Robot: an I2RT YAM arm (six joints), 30 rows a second.
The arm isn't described. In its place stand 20 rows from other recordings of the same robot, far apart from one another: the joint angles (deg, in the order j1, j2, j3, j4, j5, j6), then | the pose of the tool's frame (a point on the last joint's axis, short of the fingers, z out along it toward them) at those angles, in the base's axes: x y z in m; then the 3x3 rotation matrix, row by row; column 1 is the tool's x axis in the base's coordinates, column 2 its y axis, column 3 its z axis.
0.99, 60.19, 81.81, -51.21, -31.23, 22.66 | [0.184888, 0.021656, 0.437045], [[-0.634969, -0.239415, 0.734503], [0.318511, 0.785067, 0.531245], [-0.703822, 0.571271, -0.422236]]
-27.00, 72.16, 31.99, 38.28, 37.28, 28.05 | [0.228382, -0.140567, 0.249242], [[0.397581, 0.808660, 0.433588], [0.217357, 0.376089, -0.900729], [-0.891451, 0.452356, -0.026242]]
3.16, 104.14, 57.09, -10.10, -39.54, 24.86 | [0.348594, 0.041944, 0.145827], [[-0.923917, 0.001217, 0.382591], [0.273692, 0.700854, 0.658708], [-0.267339, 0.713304, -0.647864]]
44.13, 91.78, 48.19, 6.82, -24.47, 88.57 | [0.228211, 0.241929, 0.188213], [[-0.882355, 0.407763, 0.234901], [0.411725, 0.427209, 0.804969], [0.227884, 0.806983, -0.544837]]
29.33, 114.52, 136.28, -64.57, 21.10, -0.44 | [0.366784, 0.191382, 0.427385], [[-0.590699, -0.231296, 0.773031], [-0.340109, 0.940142, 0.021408], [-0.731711, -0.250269, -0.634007]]
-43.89, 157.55, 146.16, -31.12, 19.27, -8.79 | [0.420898, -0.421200, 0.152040], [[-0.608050, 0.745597, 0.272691], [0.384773, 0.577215, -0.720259], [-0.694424, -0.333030, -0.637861]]
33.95, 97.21, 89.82, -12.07, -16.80, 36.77 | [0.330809, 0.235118, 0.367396], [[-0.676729, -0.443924, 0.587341], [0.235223, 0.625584, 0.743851], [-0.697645, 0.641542, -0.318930]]
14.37, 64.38, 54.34, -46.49, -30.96, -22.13 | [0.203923, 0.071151, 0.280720], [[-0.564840, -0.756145, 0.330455], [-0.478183, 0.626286, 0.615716], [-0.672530, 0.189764, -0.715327]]
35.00, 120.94, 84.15, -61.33, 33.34, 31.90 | [0.316945, 0.198042, 0.138559], [[-0.975285, -0.032265, 0.218580], [-0.143967, 0.843244, -0.517894], [-0.167607, -0.536562, -0.827048]]
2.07, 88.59, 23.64, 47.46, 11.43, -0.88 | [0.275529, 0.002900, 0.148145], [[-0.302665, 0.148851, 0.941402], [-0.026003, 0.986072, -0.164274], [-0.952742, -0.074199, -0.294579]]
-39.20, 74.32, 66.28, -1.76, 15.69, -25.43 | [0.231301, -0.201067, 0.374391], [[-0.469087, 0.679387, 0.564261], [-0.150890, 0.567869, -0.809170], [-0.870167, -0.464712, -0.163867]]
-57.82, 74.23, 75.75, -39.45, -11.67, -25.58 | [0.153854, -0.230984, 0.367124], [[-0.616488, 0.529645, 0.582597], [0.185768, 0.816887, -0.546065], [-0.765136, -0.228414, -0.601992]]
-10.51, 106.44, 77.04, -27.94, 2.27, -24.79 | [0.389833, -0.073756, 0.206463], [[-0.836720, -0.162528, 0.522958], [-0.270886, 0.952769, -0.137303], [-0.475942, -0.256546, -0.841227]]
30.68, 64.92, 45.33, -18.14, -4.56, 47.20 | [0.209799, 0.127762, 0.259993], [[-0.770456, 0.003828, 0.637482], [0.393344, 0.789790, 0.470650], [-0.501675, 0.613365, -0.610004]]
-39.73, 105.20, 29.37, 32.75, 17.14, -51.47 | [0.213451, -0.191041, 0.071630], [[-0.934521, 0.072672, 0.348410], [-0.195329, 0.713605, -0.672766], [-0.297518, -0.696768, -0.652684]]
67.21, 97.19, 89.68, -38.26, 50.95, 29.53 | [0.169214, 0.331368, 0.333795], [[-0.424351, -0.185988, 0.886191], [-0.208360, 0.972472, 0.104324], [-0.881199, -0.140377, -0.451422]]
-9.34, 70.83, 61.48, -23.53, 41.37, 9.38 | [0.261994, -0.066936, 0.327585], [[-0.419408, 0.747836, 0.514623], [0.192935, 0.627372, -0.754441], [-0.887058, -0.217130, -0.407409]]
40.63, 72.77, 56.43, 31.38, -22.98, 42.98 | [0.216276, 0.203882, 0.382010], [[-0.459701, -0.782187, 0.420545], [0.432578, 0.216351, 0.875254], [-0.775597, 0.584273, 0.238900]]
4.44, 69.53, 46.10, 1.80, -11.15, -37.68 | [0.276222, 0.028353, 0.278313], [[-0.134881, -0.426593, 0.894330], [-0.611991, 0.745711, 0.263403], [-0.779278, -0.511794, -0.361654]]
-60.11, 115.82, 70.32, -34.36, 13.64, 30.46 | [0.176419, -0.323772, 0.111554], [[0.014750, 0.992762, -0.119193], [0.962906, -0.046225, -0.265849], [-0.269434, -0.110850, -0.956618]]
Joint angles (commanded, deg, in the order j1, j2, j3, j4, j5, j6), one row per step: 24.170 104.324 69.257 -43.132 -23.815 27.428; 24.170 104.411 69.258 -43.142 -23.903 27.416; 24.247 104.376 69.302 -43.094 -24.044 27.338; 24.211 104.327 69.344 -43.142 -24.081 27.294; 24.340 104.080 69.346 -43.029 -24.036 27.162; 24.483 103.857 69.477 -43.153 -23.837 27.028; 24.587 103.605 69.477 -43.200 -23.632 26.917; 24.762 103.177 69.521 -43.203 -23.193 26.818; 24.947 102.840 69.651 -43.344 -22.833 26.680; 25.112 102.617 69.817 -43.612 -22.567 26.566; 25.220 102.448 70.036 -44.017 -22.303 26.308; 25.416 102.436 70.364 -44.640 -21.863 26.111; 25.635 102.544 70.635 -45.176 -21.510 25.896; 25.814 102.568 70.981 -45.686 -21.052 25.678; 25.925 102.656 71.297 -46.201 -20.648 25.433; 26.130 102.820 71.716 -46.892 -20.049 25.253; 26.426 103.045 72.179 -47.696 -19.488 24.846; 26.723 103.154 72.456 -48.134 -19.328 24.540; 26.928 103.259 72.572 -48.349 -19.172 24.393
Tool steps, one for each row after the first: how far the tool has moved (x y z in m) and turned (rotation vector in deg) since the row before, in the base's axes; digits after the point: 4 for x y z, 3 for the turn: 0.0000 0.0001 -0.0005 0.039 0.118 0.029; -0.0001 0.0006 0.0004 0.178 -0.094 0.176; 0.0001 -0.0002 0.0005 0.051 -0.044 0.011; -0.0004 0.0006 0.0014 0.108 -0.407 0.237; -0.0004 0.0007 0.0017 -0.083 -0.350 0.220; -0.0006 0.0003 0.0013 -0.098 -0.319 0.159; -0.0007 0.0006 0.0025 -0.195 -0.649 0.165; -0.0006 0.0007 0.0023 -0.185 -0.504 0.226; -0.0006 0.0006 0.0018 -0.187 -0.269 0.205; -0.0004 0.0003 0.0017 -0.248 -0.207 0.278; -0.0005 0.0008 0.0012 -0.515 -0.012 0.271; -0.0005 0.0010 0.0003 -0.478 0.097 0.334; -0.0002 0.0008 0.0011 -0.490 -0.115 0.275; 0.0000 0.0005 0.0007 -0.487 -0.014 0.246; -0.0002 0.0009 0.0006 -0.722 0.063 0.243; -0.0004 0.0014 0.0004 -0.752 0.106 0.557; -0.0006 0.0016 0.0005 -0.266 0.055 0.549; -0.0004 0.0010 -0.0002 -0.231 0.058 0.311
